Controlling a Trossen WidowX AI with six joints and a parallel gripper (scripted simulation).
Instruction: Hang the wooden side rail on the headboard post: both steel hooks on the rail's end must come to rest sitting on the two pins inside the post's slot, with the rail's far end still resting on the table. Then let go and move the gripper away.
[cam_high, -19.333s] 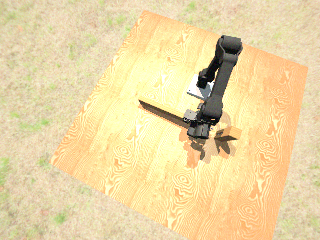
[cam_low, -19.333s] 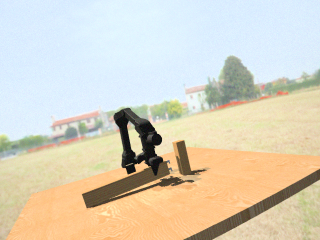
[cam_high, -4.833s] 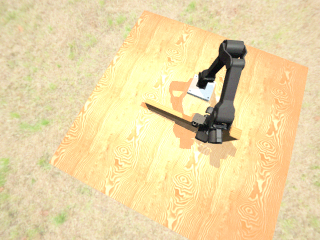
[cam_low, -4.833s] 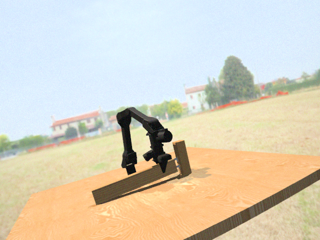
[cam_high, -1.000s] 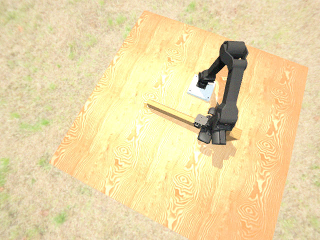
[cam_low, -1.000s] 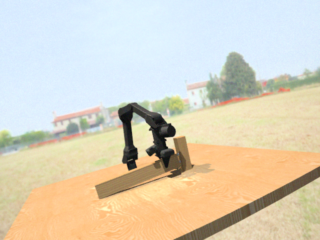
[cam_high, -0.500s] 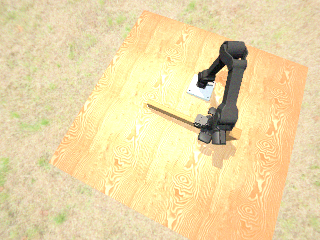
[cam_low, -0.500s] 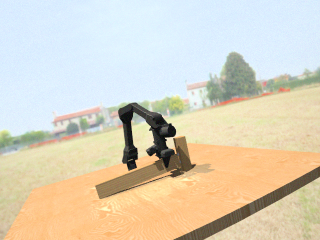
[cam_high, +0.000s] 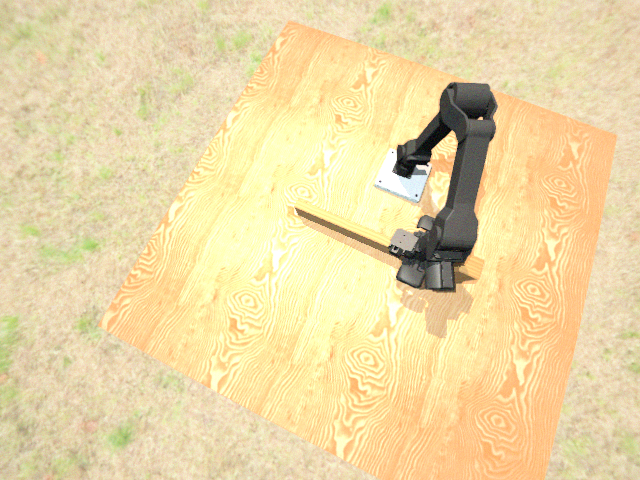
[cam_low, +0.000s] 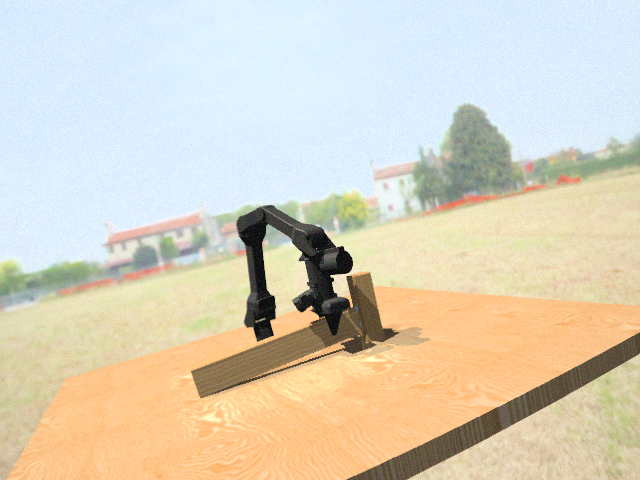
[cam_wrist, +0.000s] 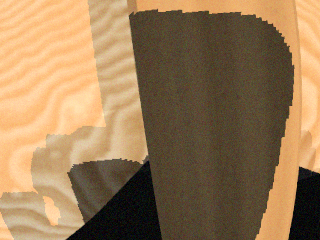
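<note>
My gripper tip is 11 cm to the right of the headboard post and 4 cm below it.
</note>
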